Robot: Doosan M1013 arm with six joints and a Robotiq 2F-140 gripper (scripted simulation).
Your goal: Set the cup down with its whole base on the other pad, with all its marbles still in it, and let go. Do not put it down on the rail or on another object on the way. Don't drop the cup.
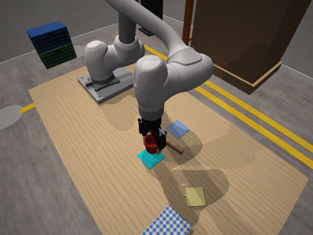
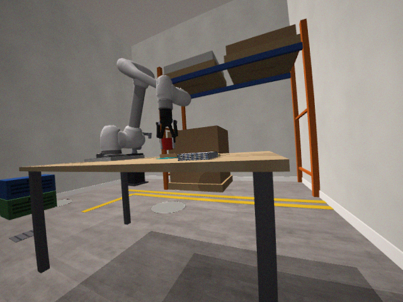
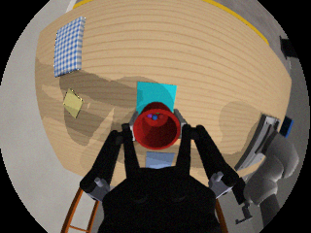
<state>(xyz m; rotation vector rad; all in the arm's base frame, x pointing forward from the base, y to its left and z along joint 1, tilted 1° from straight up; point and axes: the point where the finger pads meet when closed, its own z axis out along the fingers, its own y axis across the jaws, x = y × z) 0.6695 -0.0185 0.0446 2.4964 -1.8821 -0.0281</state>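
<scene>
Now: the cyan pad 10 cm below my hand and 1 cm to the right of it. From my hand the other things lie so: wooden rail (9 cm to the left, 8 cm below, 3 cm behind); then red cup (2 cm below).
</scene>
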